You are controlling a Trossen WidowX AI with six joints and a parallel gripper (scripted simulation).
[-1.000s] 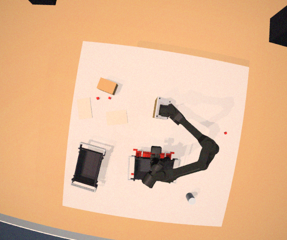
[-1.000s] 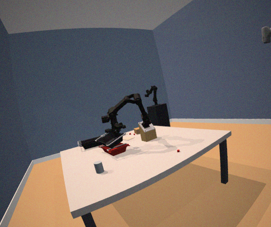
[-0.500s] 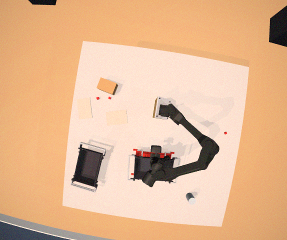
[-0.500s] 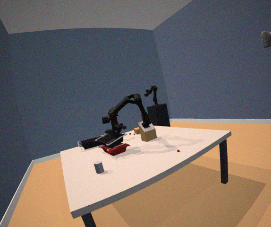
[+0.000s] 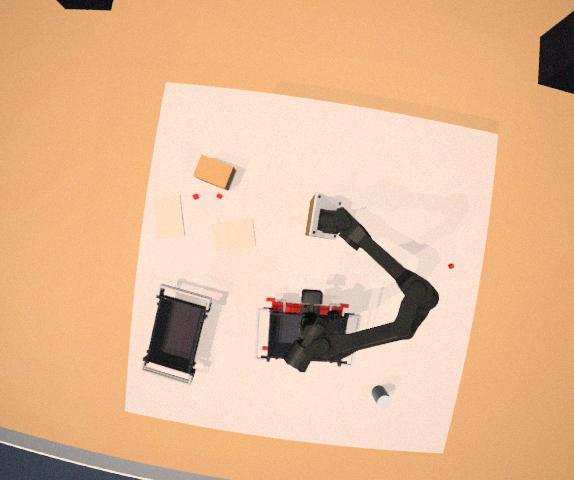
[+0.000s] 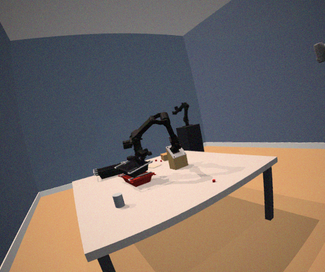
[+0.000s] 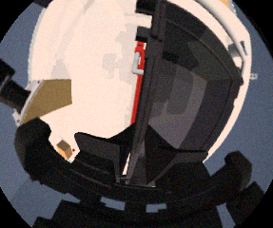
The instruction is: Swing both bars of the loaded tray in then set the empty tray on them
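Now: the black tray 7 cm ahead of my gripper tip and 2 cm above it. Also, from my gripper tip: grey cylinder: 33 cm to the left, 30 cm ahead, 6 cm below; then tan box: 42 cm behind, 39 cm to the right, 7 cm below.
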